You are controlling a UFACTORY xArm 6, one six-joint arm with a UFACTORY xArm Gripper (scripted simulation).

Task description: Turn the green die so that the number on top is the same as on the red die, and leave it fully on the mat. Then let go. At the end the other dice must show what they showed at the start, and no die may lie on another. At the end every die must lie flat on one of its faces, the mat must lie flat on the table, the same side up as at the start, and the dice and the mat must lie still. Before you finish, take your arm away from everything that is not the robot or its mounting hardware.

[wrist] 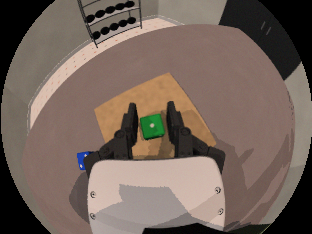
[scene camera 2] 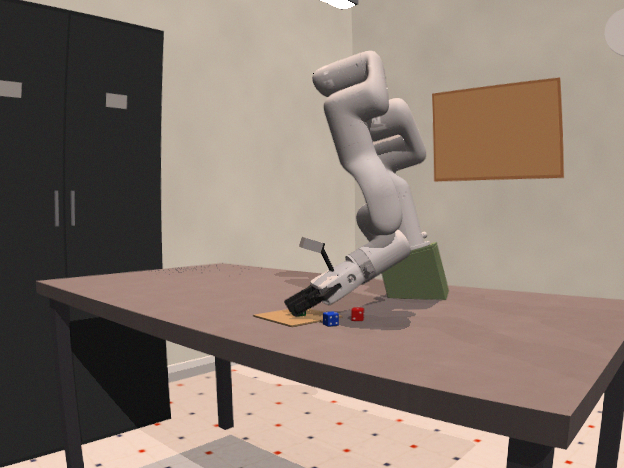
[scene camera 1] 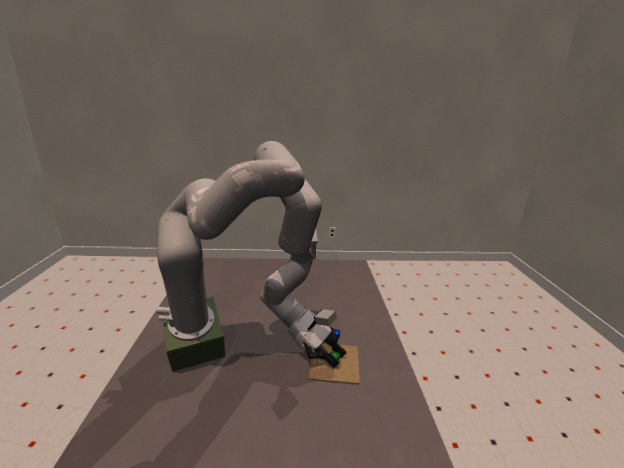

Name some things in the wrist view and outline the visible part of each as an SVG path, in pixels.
My gripper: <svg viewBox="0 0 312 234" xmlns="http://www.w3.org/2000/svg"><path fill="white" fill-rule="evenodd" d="M174 101L167 102L166 113L169 141L175 146L174 158L133 159L132 147L137 143L139 122L137 107L134 103L129 103L128 112L124 113L121 128L114 133L114 138L103 145L99 151L84 157L83 163L89 179L88 215L93 234L235 234L223 231L225 195L221 174L225 162L225 152L208 146L205 142L192 135L191 130L184 126L180 111L176 111Z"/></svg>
A mat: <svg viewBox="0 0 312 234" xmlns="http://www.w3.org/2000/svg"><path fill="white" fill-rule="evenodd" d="M217 144L197 109L170 73L144 82L94 109L102 135L107 143L114 137L114 133L121 128L123 115L128 112L129 103L134 102L136 104L139 122L137 143L132 147L134 159L174 158L175 146L169 142L166 122L166 107L169 101L174 101L176 111L180 111L184 125L191 130L192 135L204 141L208 146L213 147ZM161 114L165 127L164 136L145 140L142 134L140 118Z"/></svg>
